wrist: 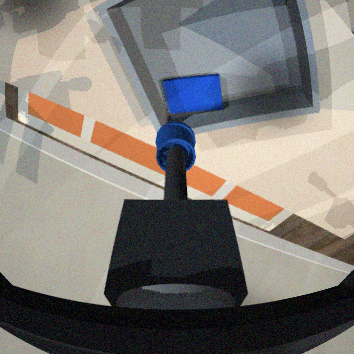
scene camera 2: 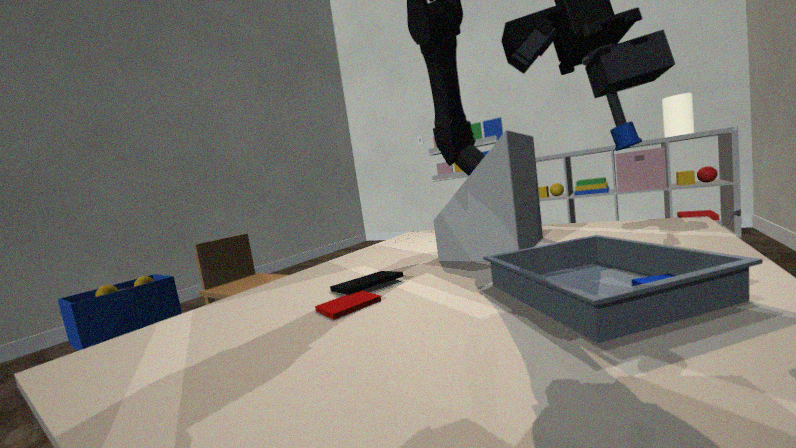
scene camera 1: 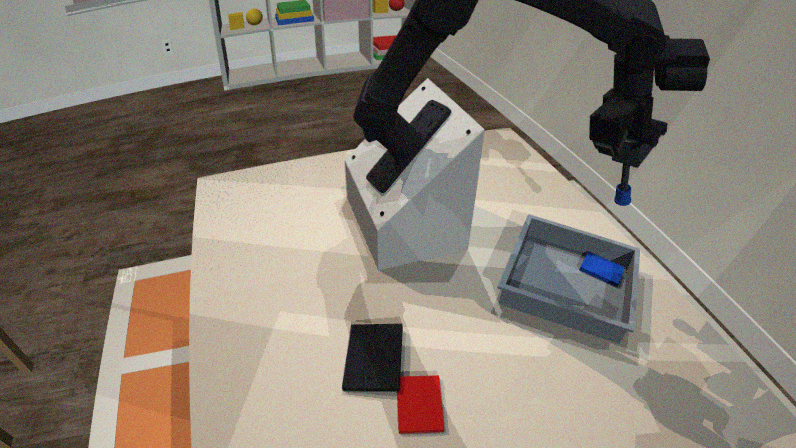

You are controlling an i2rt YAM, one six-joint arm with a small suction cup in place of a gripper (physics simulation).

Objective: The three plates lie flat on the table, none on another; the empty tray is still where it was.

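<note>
A black plate and a red plate lie flat on the table, their near corners close together; whether they touch is unclear. A blue plate lies inside the grey tray, on its floor near one corner. The tray stands on the table. My suction cup is open, with no plate on it. It hangs well above the tray, off to its far side in scene camera 1.
The arm's grey wedge-shaped base stands on the table, left of the tray. A wall runs past the table's right edge in scene camera 1. A shelf unit stands at the back. A blue box with yellow balls stands beyond the table.
</note>
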